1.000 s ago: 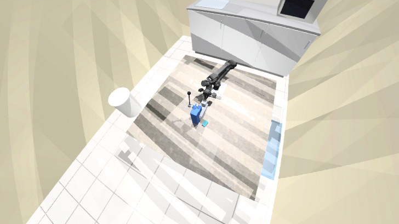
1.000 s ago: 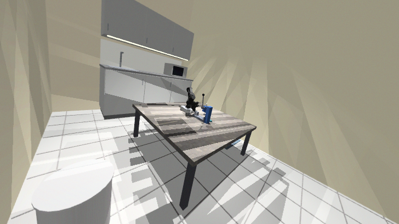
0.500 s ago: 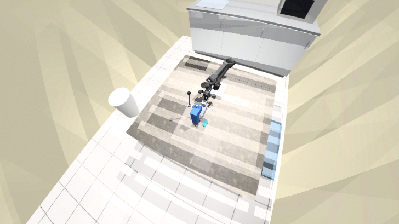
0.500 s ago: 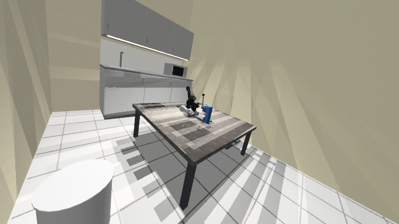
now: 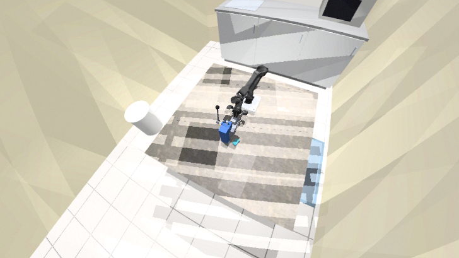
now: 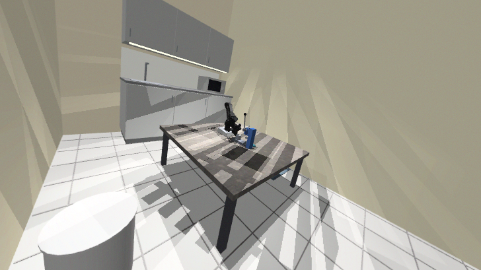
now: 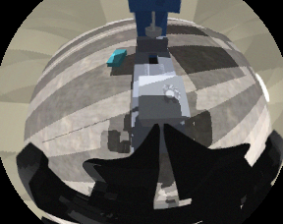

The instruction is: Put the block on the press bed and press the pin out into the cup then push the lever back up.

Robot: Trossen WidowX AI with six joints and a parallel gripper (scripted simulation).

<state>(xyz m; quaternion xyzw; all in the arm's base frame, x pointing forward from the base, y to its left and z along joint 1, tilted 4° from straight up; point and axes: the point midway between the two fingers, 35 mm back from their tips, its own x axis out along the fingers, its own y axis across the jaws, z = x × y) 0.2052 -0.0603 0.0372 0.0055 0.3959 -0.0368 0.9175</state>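
My gripper tip is now 190 mm short of the small cup, 80 mm to the right of it and 40 mm above it. From my gripper tip the other things lie so: round pin: 30 mm ahead, 10 mm to the right, 20 mm above; grey lever: 130 mm ahead, 70 mm to the right, 220 mm above.
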